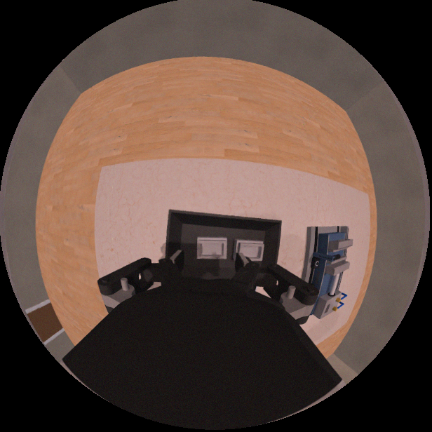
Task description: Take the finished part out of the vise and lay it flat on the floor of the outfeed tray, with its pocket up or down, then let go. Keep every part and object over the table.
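Two light grey rectangular parts lie side by side in the black outfeed tray (225, 217), each with its pocket up. The left part (212, 248) and the right part (249, 250) look flat on the tray floor. My gripper (209, 259) is open above the tray, with its fingertips apart and no part between them. The left part shows beyond the gap between the fingertips, and the right fingertip covers a little of the right part's near left side. The blue and grey vise (327, 272) stands to the right of the tray, and no part shows between its jaws.
The tray and vise stand on a pale marbled surface (135, 200) on the wooden table (210, 110). The tray's raised walls surround the parts. The gripper body hides the near side of the tray. The table's edges show at the left and right.
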